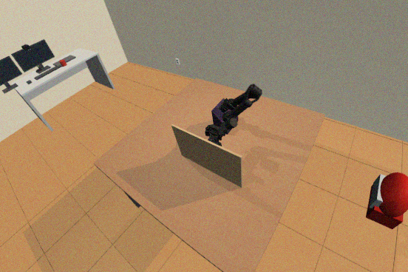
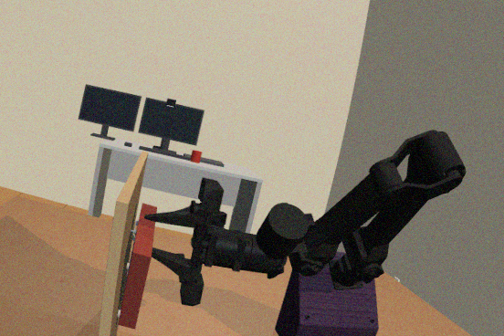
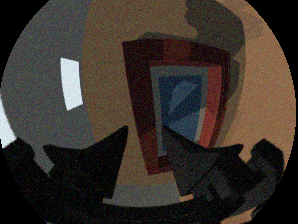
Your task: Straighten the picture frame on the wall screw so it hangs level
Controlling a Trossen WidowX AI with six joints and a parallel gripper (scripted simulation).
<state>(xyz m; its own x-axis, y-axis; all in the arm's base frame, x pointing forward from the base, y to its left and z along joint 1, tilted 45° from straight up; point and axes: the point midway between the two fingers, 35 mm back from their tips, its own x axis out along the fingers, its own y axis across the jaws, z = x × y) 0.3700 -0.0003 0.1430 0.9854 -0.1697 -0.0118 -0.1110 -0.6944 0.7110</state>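
The picture frame lies 1 cm to the right of my gripper tip and 5 cm below it. From my gripper tip the other things lie so: wooden wall board: 2 cm ahead, 6 cm below.
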